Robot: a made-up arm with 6 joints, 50 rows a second.
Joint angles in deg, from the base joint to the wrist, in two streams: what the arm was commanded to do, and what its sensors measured. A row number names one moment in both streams.
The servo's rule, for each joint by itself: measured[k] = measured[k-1] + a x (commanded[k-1-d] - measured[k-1]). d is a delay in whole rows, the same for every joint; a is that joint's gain. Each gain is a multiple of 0.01, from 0.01 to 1. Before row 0 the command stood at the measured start. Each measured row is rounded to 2 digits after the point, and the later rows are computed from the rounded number. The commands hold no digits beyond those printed.
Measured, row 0:
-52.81 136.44 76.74 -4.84 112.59 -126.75
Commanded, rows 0 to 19:
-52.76 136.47 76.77 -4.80 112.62 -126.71
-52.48 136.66 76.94 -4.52 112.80 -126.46
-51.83 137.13 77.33 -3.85 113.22 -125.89
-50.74 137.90 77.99 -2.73 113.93 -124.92
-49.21 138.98 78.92 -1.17 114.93 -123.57
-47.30 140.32 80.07 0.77 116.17 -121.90
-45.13 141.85 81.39 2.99 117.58 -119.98
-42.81 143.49 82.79 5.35 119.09 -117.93
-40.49 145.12 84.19 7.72 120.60 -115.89
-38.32 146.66 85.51 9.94 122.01 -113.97
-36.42 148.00 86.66 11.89 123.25 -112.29
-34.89 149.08 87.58 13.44 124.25 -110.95
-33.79 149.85 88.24 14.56 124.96 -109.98
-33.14 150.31 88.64 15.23 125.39 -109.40
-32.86 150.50 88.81 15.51 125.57 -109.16
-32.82 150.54 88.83 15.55 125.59 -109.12
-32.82 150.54 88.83 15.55 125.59 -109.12
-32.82 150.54 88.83 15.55 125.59 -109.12
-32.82 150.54 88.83 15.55 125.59 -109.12
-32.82 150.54 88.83 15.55 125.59 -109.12
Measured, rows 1 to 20:
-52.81 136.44 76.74 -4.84 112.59 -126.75
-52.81 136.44 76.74 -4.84 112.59 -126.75
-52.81 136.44 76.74 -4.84 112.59 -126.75
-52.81 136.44 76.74 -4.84 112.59 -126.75
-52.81 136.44 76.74 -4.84 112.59 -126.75
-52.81 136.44 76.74 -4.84 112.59 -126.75
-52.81 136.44 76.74 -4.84 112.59 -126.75
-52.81 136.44 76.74 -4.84 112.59 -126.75
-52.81 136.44 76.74 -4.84 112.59 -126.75
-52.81 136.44 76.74 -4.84 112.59 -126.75
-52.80 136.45 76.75 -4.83 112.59 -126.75
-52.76 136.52 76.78 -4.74 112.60 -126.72
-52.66 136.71 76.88 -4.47 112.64 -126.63
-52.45 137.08 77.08 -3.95 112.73 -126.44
-52.09 137.67 77.41 -3.12 112.88 -126.12
-51.56 138.49 77.89 -1.95 113.11 -125.66
-50.85 139.53 78.52 -0.47 113.42 -125.04
-49.97 140.76 79.29 1.28 113.82 -124.26
-48.93 142.11 80.17 3.21 114.29 -123.34
-47.76 143.52 81.13 5.23 114.83 -122.31
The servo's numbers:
d 10
a 0.11 0.31 0.18 0.30 0.07 0.11

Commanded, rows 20 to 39:
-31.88 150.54 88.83 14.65 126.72 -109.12
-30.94 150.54 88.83 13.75 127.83 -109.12
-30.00 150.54 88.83 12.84 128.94 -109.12
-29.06 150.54 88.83 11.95 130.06 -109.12
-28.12 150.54 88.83 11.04 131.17 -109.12
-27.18 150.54 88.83 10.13 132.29 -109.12
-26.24 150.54 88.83 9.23 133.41 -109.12
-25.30 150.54 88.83 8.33 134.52 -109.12
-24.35 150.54 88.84 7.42 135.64 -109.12
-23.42 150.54 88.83 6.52 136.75 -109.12
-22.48 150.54 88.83 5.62 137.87 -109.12
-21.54 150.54 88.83 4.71 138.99 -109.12
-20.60 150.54 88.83 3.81 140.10 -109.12
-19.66 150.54 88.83 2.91 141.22 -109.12
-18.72 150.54 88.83 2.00 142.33 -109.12
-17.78 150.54 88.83 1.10 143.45 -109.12
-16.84 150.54 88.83 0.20 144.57 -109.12
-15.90 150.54 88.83 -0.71 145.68 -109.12
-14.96 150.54 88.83 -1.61 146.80 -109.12
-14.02 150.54 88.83 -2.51 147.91 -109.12
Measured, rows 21 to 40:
-46.51 144.91 82.13 7.23 115.42 -121.21
-45.23 146.20 83.11 9.09 116.04 -120.08
-43.97 147.33 84.03 10.73 116.66 -118.97
-42.78 148.25 84.86 12.08 117.27 -117.92
-41.69 148.95 85.57 13.11 117.85 -116.96
-40.71 149.44 86.16 13.84 118.39 -116.10
-39.84 149.78 86.64 14.35 118.89 -115.33
-39.07 150.02 87.03 14.71 119.36 -114.65
-38.38 150.18 87.35 14.96 119.80 -114.04
-37.77 150.29 87.62 15.14 120.21 -113.50
-37.12 150.37 87.84 14.99 120.67 -113.02
-36.44 150.42 88.02 14.62 121.17 -112.59
-35.73 150.46 88.17 14.09 121.71 -112.21
-35.00 150.48 88.29 13.45 122.29 -111.87
-34.24 150.50 88.39 12.73 122.91 -111.57
-33.46 150.51 88.47 11.95 123.57 -111.30
-32.67 150.52 88.53 11.13 124.26 -111.06
-31.86 150.53 88.58 10.29 124.98 -110.85
-31.03 150.53 88.63 9.43 125.73 -110.66
-30.19 150.53 88.67 8.56 126.50 -110.49

